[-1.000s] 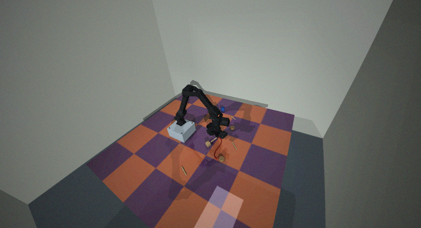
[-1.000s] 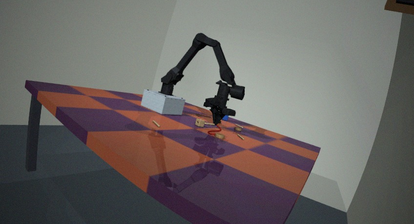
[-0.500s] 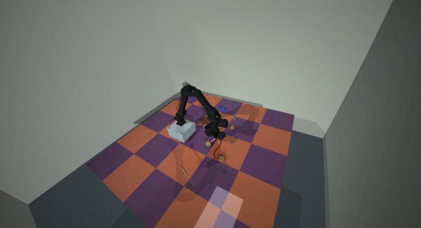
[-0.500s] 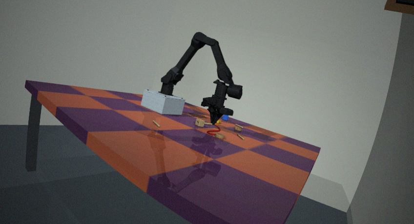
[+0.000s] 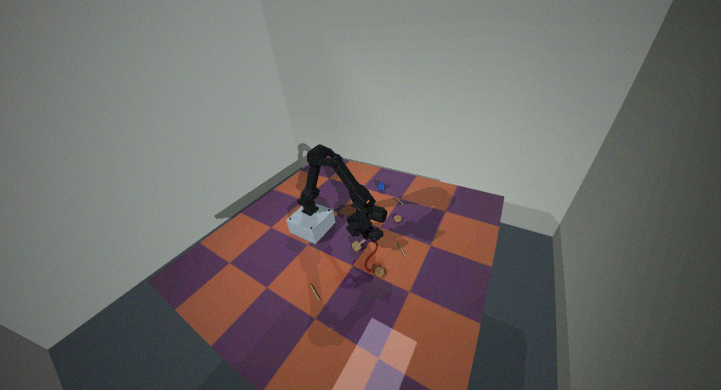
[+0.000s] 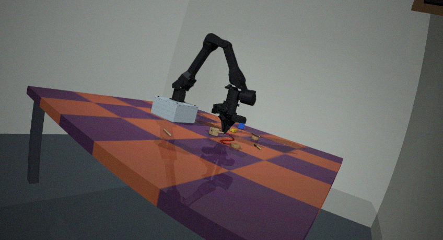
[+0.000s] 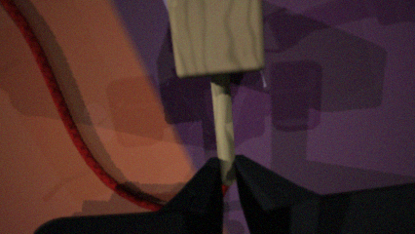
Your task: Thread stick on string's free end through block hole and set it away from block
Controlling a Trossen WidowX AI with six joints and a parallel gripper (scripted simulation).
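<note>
Right now my gripper tip is 1 cm to the left of the thin wooden stick. From my gripper tip the other things lie so: yellow piece: 8 cm behind, 20 cm to the left, 1 cm below; wooden block: 1 cm behind, 6 cm to the right; blue cube: 15 cm behind, 41 cm to the left.
</note>
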